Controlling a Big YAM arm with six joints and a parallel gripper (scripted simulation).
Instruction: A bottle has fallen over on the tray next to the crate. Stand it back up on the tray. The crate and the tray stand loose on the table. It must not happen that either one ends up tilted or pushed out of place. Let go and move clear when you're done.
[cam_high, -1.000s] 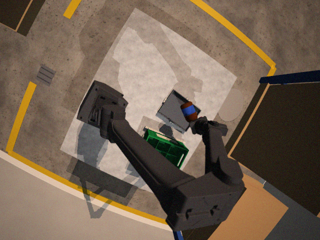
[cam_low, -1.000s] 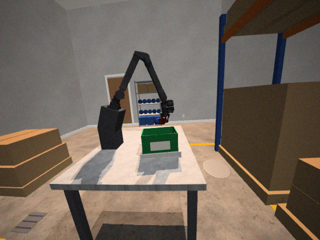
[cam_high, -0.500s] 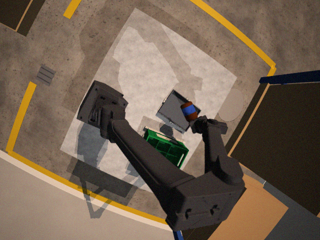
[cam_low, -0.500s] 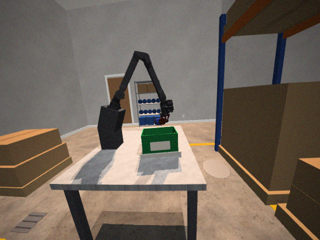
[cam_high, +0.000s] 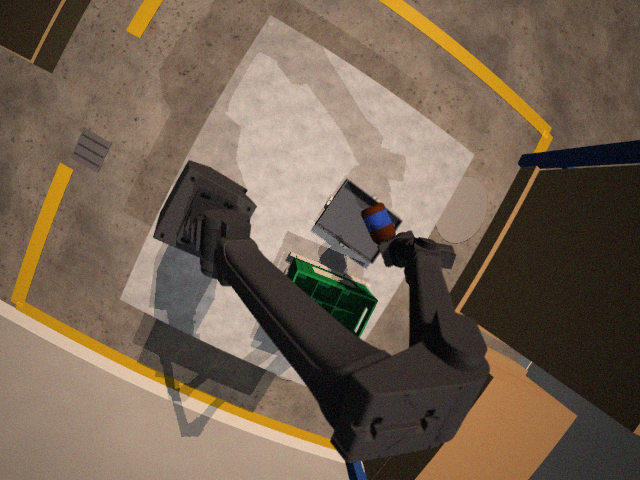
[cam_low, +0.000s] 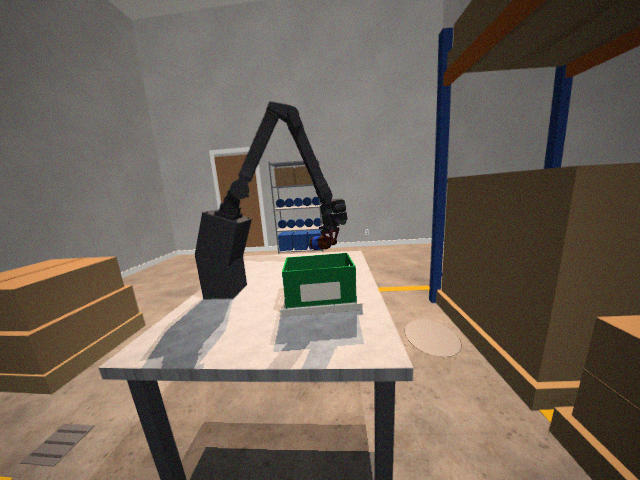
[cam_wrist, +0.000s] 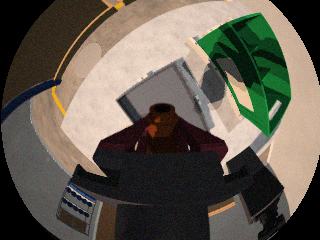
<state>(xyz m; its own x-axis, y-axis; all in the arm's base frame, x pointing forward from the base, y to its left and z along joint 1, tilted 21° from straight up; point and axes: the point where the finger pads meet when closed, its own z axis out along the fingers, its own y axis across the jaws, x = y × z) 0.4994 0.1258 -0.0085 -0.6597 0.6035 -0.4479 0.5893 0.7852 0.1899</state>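
Right now my hand is 4 cm past the brown bottle, 3 cm to the right of it and 1 cm above it. The rest, counted from my hand: green crate (26 cm to the right, 10 cm below, 7 cm behind); grey tray (18 cm below, 6 cm behind, 3 cm to the left).
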